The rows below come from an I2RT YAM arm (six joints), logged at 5 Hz.
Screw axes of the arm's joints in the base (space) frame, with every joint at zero. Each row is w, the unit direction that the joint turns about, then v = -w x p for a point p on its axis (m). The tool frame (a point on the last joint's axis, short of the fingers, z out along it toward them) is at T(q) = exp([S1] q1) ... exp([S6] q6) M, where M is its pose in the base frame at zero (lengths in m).
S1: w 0 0 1 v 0 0 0
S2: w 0 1 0 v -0.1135 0 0.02
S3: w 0 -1 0 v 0.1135 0 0.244
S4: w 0 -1 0 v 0.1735 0 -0.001
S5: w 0 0 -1 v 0 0.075 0
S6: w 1 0 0 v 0 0.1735 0
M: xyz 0.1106 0 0.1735 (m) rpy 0 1.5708 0 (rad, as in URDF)
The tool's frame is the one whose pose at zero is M.
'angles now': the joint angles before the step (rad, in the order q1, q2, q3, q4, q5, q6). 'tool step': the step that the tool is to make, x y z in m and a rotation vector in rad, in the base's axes. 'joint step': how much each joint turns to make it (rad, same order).
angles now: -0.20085, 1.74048, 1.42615, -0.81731, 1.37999, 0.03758
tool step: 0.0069, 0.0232, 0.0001, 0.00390, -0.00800, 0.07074
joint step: 0.06839, -0.00006, 0.00011, 0.00659, -0.00568, 0.00049
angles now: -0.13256, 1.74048, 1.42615, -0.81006, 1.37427, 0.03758
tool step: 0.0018, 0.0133, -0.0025, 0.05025, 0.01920, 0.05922
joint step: 0.03710, 0.00022, 0.00030, -0.02484, -0.05261, -0.00003
